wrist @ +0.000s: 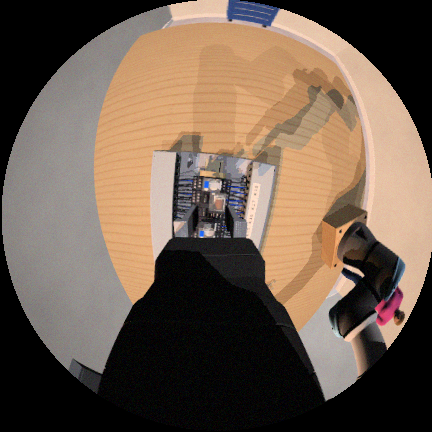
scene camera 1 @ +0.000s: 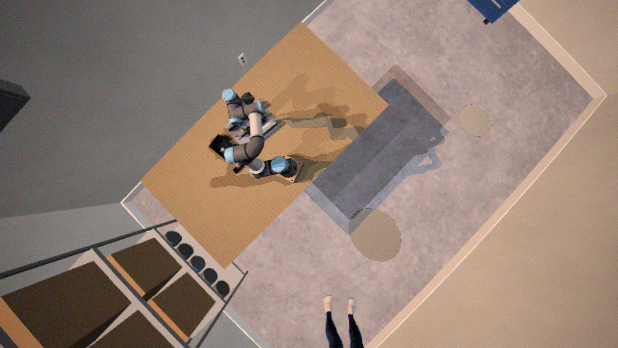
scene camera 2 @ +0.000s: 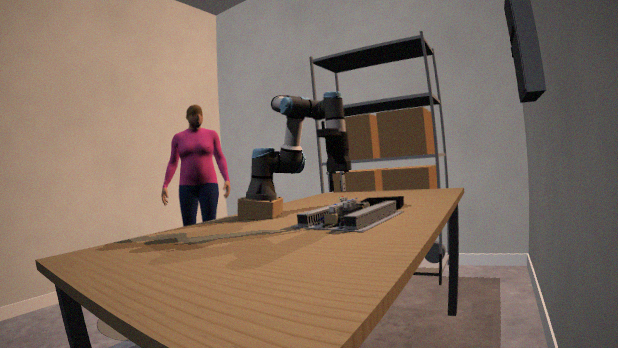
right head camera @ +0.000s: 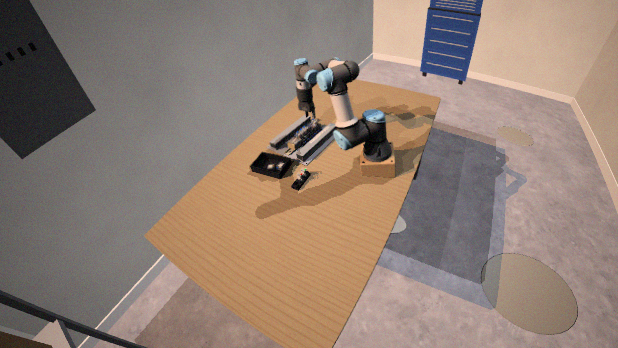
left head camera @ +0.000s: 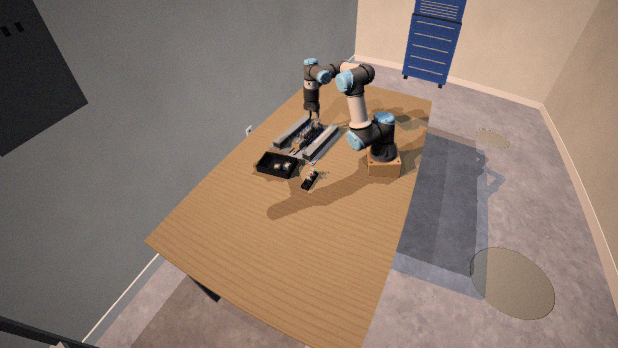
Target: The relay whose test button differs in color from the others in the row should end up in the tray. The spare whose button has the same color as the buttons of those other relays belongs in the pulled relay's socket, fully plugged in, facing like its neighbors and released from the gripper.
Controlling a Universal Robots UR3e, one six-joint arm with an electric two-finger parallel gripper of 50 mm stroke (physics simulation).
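Where they show: gripper, fingertip midpoint: (wrist: 211,213) (scene camera 2: 337,191) (right head camera: 310,117) (left head camera: 313,117); arm's base, link origin: (wrist: 351,241) (scene camera 1: 287,168) (scene camera 2: 261,198) (right head camera: 377,152) (left head camera: 383,153).
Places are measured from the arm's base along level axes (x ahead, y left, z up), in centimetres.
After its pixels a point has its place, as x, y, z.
Note:
My gripper (left head camera: 314,116) {40.8, -3.9, 2.9} (scene camera 2: 343,190) {40.8, -3.9, 2.9} (wrist: 211,213) {40.8, -3.9, 2.9} points down over the relay row, fingers apart and nothing held. In the wrist view, a blue-button relay (wrist: 212,185) {41.1, -7.3, -0.9} is near the row's far end and another blue-button relay (wrist: 206,232) {41.1, 0.6, -0.8} is close to the gripper body. Between them a relay-like block (wrist: 218,202) {39.7, -4.6, -2.3} looks offset to the right and askew; its button colour and seating are unclear. The black tray (left head camera: 273,173) {38.8, 33.2, -6.2} (right head camera: 266,173) {38.9, 33.2, -6.2} holds two small relay-like pieces (left head camera: 286,166) {35.9, 27.0, -5.3}. A black holder (left head camera: 307,184) {22.6, 29.5, -7.4} (right head camera: 298,185) {22.4, 29.8, -7.6} beside it carries small parts with red and green.
Long grey ducts (left head camera: 292,131) {48.3, 5.4, -3.4} (wrist: 163,200) {49.7, -3.5, -3.4} flank the row on both sides. A label strip (wrist: 253,210) {32.9, -3.8, -3.3} lies on the right duct. The arm's wooden base block (left head camera: 384,168) {-3.7, 6.5, -2.5} (scene camera 2: 260,208) {5.3, -5.7, -3.3} stands on the table. A person (scene camera 2: 196,160) and a shelf unit (scene camera 2: 370,56) are beyond the table.

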